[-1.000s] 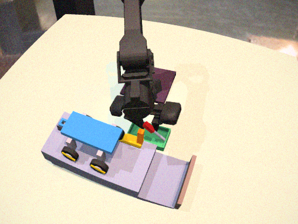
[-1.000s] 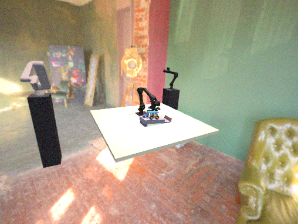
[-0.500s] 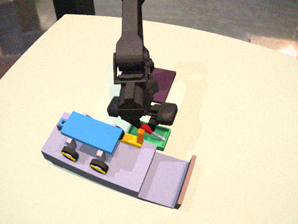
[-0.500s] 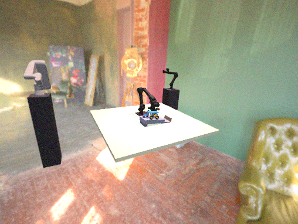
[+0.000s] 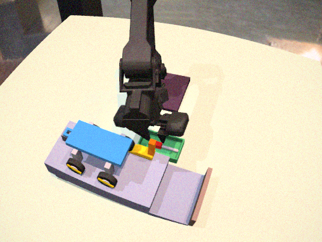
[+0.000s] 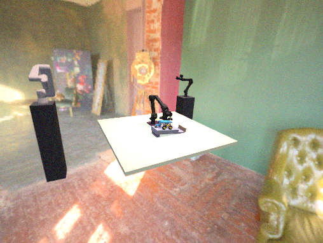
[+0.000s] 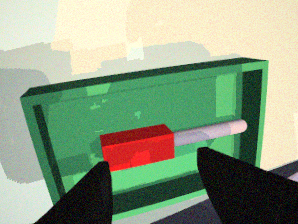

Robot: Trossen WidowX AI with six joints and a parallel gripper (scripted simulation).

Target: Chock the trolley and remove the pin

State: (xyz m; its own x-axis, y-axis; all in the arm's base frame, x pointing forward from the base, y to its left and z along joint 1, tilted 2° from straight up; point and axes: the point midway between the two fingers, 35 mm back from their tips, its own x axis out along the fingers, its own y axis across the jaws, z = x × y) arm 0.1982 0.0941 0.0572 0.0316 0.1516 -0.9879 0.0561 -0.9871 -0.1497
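Right now the red-headed stop pin is 2 cm to the left of my gripper tip and 2 cm below it. The rest, counted from my gripper tip: ramp (13 cm ahead, 8 cm to the right, 2 cm above); then yellow chock (7 cm ahead, 5 cm above); then green tray (4 cm below, 1 cm to the left).
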